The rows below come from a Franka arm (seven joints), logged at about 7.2 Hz.
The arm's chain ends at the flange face. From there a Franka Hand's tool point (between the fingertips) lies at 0.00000 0.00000 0.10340 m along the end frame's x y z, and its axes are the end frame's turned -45 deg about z.
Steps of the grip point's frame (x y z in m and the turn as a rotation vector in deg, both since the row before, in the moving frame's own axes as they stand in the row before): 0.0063, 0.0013, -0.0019, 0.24, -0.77, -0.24; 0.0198, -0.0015, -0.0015, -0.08, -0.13, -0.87; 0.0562, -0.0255, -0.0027, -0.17, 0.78, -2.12; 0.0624, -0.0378, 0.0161, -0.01, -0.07, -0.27; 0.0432, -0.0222, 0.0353, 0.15, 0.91, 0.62; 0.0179, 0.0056, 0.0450, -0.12, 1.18, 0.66; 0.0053, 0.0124, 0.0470, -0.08, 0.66, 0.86
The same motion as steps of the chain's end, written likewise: 0.0067, -0.0042, -0.0019, -0.37, -0.71, -0.24; 0.0130, -0.0153, -0.0015, -0.15, -0.04, -0.87; 0.0205, -0.0570, -0.0027, 0.43, 0.67, -2.12; 0.0175, -0.0710, 0.0161, -0.06, -0.04, -0.27; 0.0139, -0.0449, 0.0353, 0.75, 0.54, 0.62; 0.0150, -0.0074, 0.0450, 0.75, 0.92, 0.66; 0.0116, 0.0058, 0.0470, 0.41, 0.52, 0.86
